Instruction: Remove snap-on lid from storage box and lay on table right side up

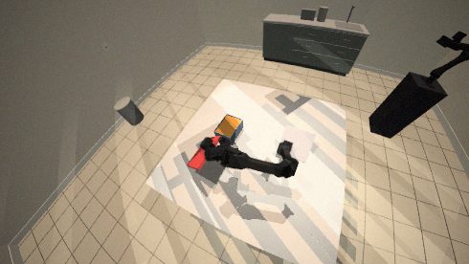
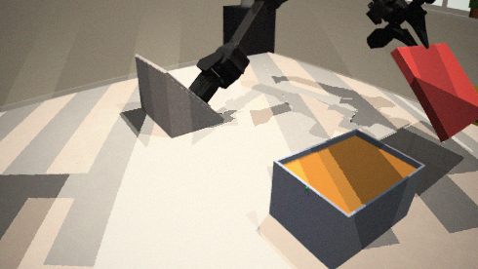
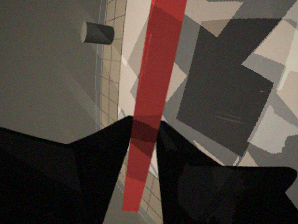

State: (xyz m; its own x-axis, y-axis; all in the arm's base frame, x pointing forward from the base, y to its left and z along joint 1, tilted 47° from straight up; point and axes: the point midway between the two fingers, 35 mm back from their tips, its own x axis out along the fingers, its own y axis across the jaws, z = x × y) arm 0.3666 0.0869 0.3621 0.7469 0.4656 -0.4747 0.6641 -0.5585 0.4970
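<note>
Right now my gripper tip is 70 mm short of the lid and 50 mm above it. The rest, counted from my gripper tip: storage box: 60 mm ahead, 300 mm to the right, 180 mm below.
</note>
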